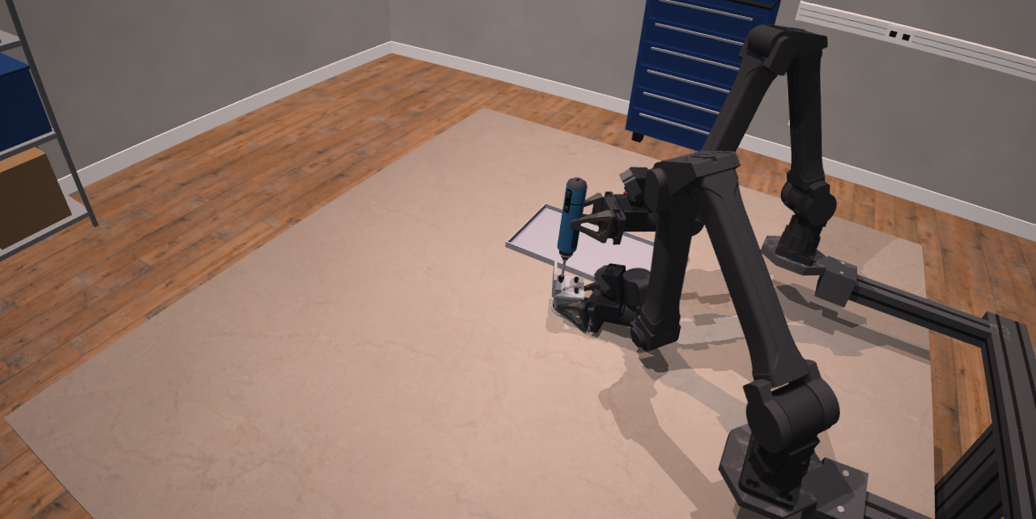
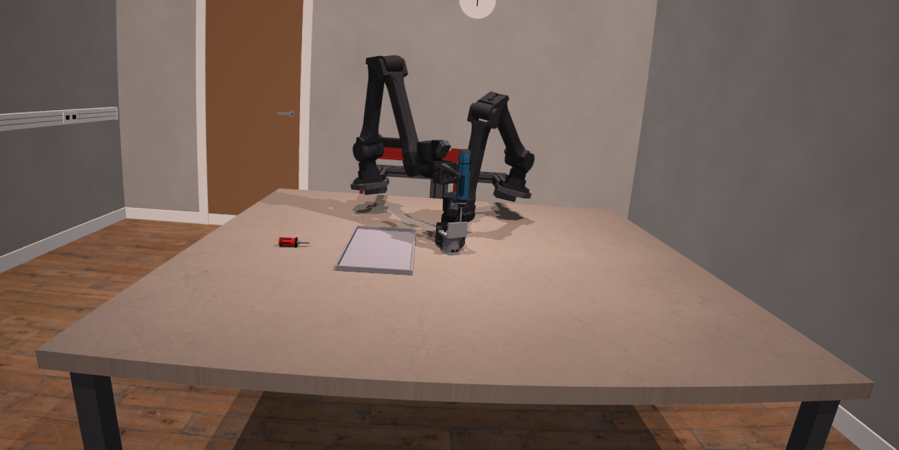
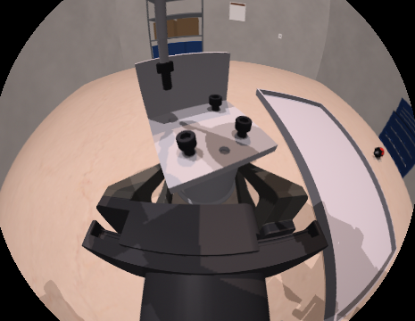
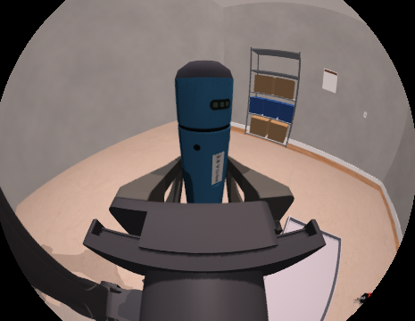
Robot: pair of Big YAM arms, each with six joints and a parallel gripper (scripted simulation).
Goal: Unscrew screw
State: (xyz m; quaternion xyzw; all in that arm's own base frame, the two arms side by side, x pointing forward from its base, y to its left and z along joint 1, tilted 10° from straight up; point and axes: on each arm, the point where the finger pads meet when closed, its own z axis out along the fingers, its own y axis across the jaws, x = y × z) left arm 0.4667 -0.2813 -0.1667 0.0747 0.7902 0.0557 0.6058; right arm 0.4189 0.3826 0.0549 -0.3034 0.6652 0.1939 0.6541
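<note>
Now: left hand 1 cm below the joint module. Round my left hand: flat grey tray (23 cm to the right, 2 cm below); red-handled screwdriver (51 cm to the right, 1 cm below); grey l-shaped bracket (5 cm above).
</note>
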